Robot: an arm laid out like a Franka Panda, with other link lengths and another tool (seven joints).
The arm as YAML. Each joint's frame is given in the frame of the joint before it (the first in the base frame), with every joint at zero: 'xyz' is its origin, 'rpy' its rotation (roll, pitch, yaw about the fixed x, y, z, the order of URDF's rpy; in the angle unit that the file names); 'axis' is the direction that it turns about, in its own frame. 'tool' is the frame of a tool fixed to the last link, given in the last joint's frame.
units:
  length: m
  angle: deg
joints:
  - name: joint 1
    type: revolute
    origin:
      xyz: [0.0, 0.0, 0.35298]
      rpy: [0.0, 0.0, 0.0]
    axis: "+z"
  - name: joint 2
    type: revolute
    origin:
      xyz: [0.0, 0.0, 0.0]
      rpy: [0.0, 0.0, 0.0]
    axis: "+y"
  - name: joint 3
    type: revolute
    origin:
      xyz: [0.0, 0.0, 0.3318]
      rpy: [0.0, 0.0, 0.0]
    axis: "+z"
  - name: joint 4
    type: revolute
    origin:
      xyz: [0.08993, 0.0, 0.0]
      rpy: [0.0, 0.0, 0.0]
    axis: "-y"
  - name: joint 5
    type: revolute
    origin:
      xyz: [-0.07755, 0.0, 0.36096]
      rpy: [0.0, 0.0, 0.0]
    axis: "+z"
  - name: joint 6
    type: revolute
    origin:
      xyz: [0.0, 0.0, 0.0]
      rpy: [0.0, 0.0, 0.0]
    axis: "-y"
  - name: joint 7
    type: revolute
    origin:
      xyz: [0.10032, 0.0, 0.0]
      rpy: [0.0, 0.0, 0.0]
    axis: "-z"
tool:
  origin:
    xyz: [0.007, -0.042, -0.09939]
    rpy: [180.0, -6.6, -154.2]
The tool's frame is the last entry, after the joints.
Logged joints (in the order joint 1, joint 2, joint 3, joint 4, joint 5, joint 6, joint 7), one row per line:
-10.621, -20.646, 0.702, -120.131, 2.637, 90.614, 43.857
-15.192, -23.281, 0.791, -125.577, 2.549, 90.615, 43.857
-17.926, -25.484, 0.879, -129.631, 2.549, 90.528, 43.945
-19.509, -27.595, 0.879, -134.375, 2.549, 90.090, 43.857
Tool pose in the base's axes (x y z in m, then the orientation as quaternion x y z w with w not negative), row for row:
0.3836, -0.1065, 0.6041, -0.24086, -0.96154, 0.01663, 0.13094
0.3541, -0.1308, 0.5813, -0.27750, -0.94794, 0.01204, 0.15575
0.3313, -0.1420, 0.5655, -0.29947, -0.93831, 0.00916, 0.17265
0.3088, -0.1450, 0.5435, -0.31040, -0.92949, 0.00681, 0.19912
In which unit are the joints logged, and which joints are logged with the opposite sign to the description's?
The joints are logged in degrees. Opposite sign: joint 5.
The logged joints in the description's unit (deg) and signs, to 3 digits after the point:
-10.621, -20.646, 0.702, -120.131, -2.637, 90.614, 43.857
-15.192, -23.281, 0.791, -125.577, -2.549, 90.615, 43.857
-17.926, -25.484, 0.879, -129.631, -2.549, 90.528, 43.945
-19.509, -27.595, 0.879, -134.375, -2.549, 90.090, 43.857

